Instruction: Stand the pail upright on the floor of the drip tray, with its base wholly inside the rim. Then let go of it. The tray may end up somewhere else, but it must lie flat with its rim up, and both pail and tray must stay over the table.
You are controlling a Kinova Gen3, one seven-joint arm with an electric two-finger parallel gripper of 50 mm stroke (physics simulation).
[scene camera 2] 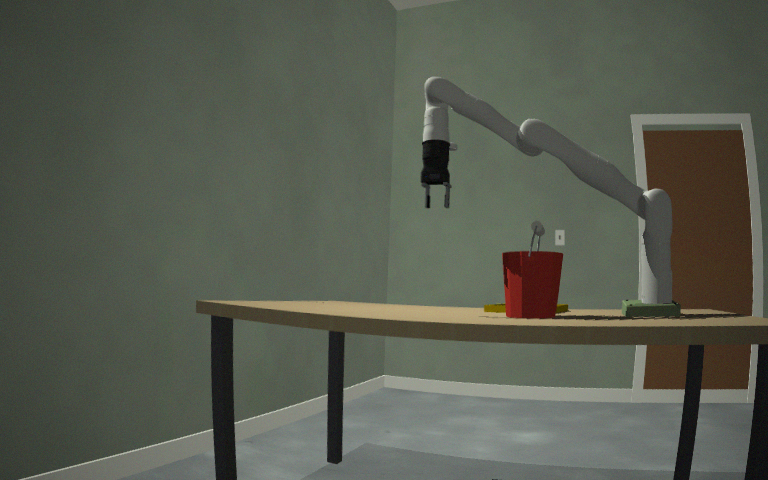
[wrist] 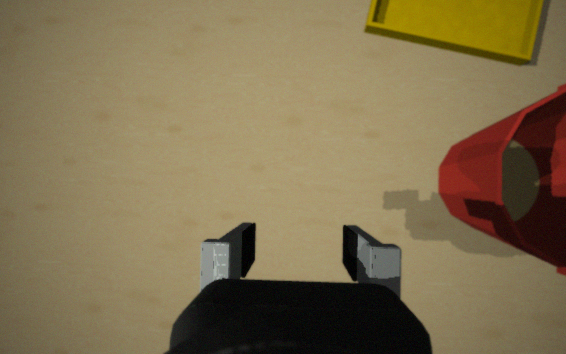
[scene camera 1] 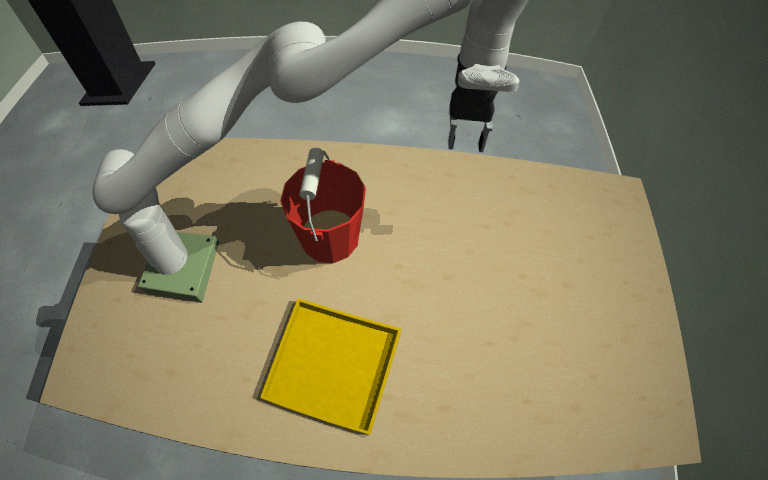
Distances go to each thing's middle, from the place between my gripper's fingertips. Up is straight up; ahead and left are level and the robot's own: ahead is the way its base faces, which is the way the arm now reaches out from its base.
My gripper is now 360 mm to the left of the yellow drip tray (scene camera 1: 330, 365), 290 mm above it and 220 mm past it.
